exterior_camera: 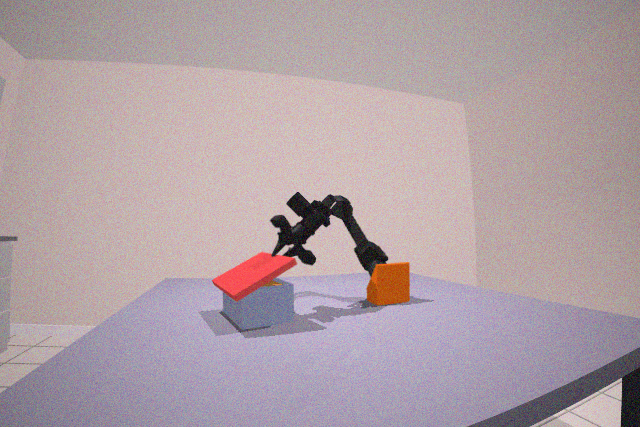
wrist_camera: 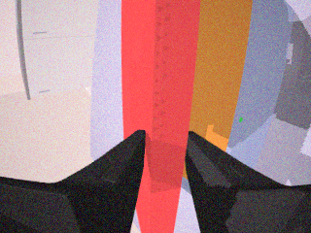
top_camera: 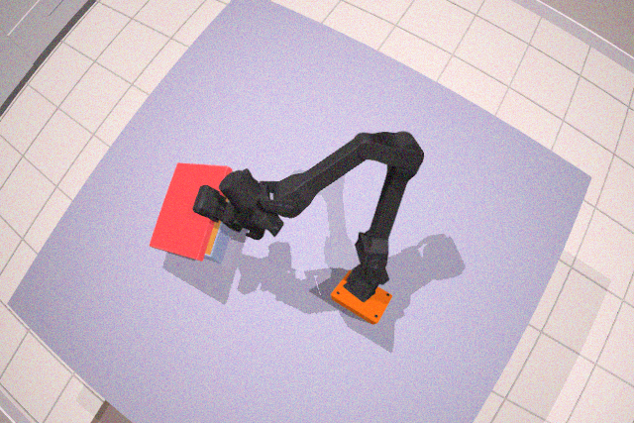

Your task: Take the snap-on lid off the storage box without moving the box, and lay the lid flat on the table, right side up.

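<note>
Right now my gripper tip is 7 cm short of the red lid, 3 cm to the right of it and 3 cm above it. Also, from my gripper tip: grey-blue storage box: 11 cm below, 5 cm ahead, 2 cm to the left.
</note>
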